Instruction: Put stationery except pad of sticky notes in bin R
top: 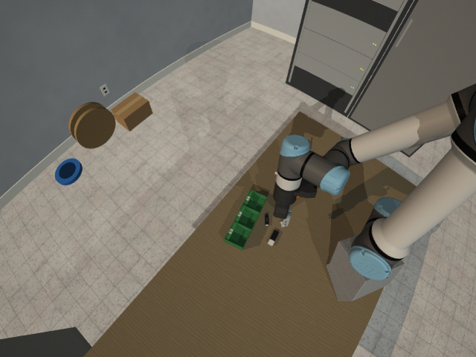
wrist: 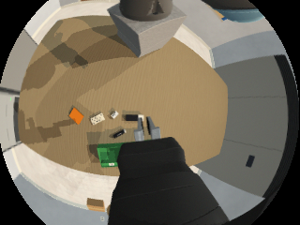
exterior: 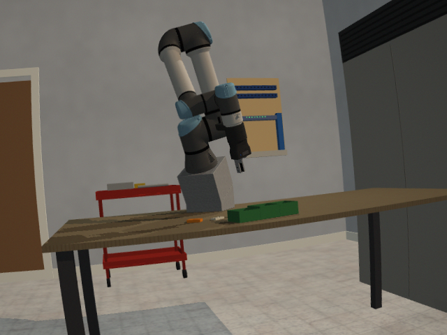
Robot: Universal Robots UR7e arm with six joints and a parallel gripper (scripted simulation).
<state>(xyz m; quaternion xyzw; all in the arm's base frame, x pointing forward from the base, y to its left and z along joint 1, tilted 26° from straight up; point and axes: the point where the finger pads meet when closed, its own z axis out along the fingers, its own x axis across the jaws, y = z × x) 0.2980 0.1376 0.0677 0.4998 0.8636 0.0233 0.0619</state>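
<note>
My gripper is now 13 cm short of the row of three bins, 5 cm to the right of it and 16 cm above it. Round my hand: beige dotted tile (4 cm ahead, 11 cm to the right, 18 cm below); black stick (7 cm ahead, 2 cm to the right, 18 cm below); small grey piece (1 cm ahead, 5 cm to the right, 18 cm below).
</note>
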